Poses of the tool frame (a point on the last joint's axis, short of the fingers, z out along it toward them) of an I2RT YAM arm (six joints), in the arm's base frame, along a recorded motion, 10 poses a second.
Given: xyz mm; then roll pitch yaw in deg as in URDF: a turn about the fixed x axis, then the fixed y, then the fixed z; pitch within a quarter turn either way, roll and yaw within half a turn.
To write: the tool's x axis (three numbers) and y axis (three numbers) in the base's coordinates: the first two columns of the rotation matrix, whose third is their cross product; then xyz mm. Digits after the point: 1 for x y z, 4 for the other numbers.
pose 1, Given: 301.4 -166.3 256.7 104.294 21.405 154.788
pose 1, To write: -0.8423 0.3966 -0.3650 -0.2148 0.3740 0.9022 301.4 -166.3 256.7
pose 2, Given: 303.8 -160.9 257.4 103.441 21.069 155.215
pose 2, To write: -0.8472 0.3912 -0.3595 -0.2200 0.3576 0.9076 303.8 -160.9 257.4
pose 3, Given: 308.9 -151.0 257.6 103.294 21.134 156.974
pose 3, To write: -0.8584 0.3648 -0.3606 -0.2330 0.3489 0.9077 308.9 -151.0 257.6
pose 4, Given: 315.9 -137.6 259.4 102.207 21.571 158.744
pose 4, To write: -0.8667 0.3371 -0.3677 -0.2582 0.3273 0.9089 315.9 -137.6 259.4
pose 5, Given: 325.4 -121.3 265.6 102.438 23.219 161.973
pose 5, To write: -0.8739 0.2844 -0.3942 -0.2994 0.3240 0.8974 325.4 -121.3 265.6
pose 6, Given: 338.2 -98.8 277.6 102.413 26.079 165.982
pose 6, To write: -0.8714 0.2176 -0.4396 -0.3645 0.3126 0.8772 338.2 -98.8 277.6
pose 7, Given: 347.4 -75.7 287.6 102.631 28.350 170.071
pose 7, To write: -0.8669 0.1517 -0.4749 -0.4187 0.2953 0.8588 347.4 -75.7 287.6
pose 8, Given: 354.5 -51.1 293.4 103.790 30.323 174.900
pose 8, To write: -0.8598 0.0767 -0.5049 -0.4672 0.2810 0.8383 354.5 -51.1 293.4
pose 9, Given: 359.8 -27.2 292.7 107.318 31.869 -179.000
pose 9, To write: -0.8491 -0.0148 -0.5280 -0.5092 0.2888 0.8108 359.8 -27.2 292.7
